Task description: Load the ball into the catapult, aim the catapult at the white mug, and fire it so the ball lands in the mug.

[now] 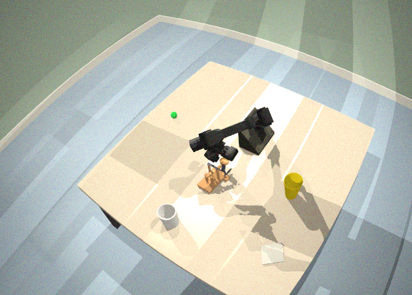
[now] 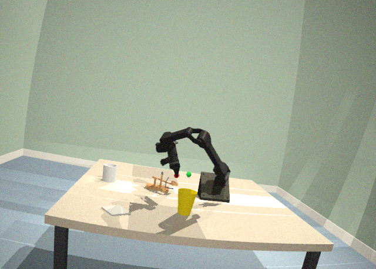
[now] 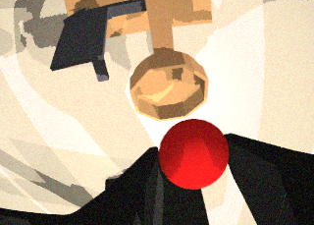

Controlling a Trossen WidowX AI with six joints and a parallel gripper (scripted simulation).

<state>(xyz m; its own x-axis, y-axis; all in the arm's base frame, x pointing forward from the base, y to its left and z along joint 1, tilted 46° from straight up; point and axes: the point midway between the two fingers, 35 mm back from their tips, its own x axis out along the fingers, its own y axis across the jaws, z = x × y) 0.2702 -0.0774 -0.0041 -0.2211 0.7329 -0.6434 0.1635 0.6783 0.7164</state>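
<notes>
The red ball lies 1 cm above my gripper tip. The rest, counted from my gripper tip: white mug: 41 cm ahead, 8 cm to the right, 7 cm below; wooden catapult: 7 cm ahead, 4 cm below, 1 cm to the left; yellow cup: 38 cm to the left, 6 cm below, 3 cm ahead.
</notes>
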